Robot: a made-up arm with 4 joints. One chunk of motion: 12 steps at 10 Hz.
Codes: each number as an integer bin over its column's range. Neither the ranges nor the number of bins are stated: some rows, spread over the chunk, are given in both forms.
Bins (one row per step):
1: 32 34 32 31
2: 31 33 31 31
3: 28 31 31 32
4: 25 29 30 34
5: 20 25 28 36
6: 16 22 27 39
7: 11 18 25 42
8: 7 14 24 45
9: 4 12 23 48
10: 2 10 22 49
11: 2 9 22 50
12: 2 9 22 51
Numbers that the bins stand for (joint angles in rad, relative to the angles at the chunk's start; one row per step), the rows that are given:
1: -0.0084 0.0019 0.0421 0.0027
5: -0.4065 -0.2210 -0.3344 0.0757
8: -0.8378 -0.4933 -0.7110 0.2071
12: -1.0037 -0.6171 -0.8992 0.2948
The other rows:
2: -0.0416 -0.0229 -0.0521 0.0027
3: -0.1411 -0.0724 -0.0521 0.0173
4: -0.2406 -0.1219 -0.1462 0.0465
6: -0.5392 -0.2952 -0.4286 0.1195
7: -0.7051 -0.3943 -0.6168 0.1633
9: -0.9373 -0.5429 -0.8051 0.2510
10: -1.0037 -0.5924 -0.8992 0.2656
11: -1.0037 -0.6171 -0.8992 0.2802

